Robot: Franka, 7 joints.
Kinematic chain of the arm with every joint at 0, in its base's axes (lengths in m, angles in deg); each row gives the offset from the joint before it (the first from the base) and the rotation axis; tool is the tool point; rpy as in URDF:
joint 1: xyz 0 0 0.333 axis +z
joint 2: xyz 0 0 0 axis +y
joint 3: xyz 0 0 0.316 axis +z
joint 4: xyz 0.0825 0 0 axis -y
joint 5: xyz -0.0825 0 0.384 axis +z
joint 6: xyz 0 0 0 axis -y
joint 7: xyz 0.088 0 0 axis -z
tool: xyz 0 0 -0.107 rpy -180 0 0
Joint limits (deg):
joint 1: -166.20..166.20
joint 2: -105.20..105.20
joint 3: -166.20..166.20
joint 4: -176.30..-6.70
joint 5: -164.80..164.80
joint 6: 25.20..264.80
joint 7: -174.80..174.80
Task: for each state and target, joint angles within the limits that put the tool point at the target. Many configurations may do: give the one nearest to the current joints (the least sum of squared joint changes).
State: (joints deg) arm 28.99 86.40 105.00 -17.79 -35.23 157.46 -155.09
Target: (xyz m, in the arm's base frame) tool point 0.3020 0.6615 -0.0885
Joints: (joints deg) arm 38.72 105.20 53.64 -46.85 -34.69 143.15 -155.09
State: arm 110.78 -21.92 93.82 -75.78 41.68 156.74 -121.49
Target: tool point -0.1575 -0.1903 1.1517
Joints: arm 116.44 -9.82 86.86 -29.00 37.81 160.17 -121.49
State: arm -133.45 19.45 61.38 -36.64 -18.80 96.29 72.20
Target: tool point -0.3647 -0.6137 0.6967
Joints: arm -143.77 40.45 51.44 -37.76 -21.16 100.46 72.20
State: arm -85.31 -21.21 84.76 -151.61 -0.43 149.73 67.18
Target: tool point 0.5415 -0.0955 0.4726
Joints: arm -88.93 -23.79 74.19 -128.66 0.24 155.64 67.18
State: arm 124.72 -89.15 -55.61 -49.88 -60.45 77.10 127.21
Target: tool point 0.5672 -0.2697 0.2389
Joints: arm 108.55 -105.20 -72.71 -70.14 -53.90 48.43 127.21
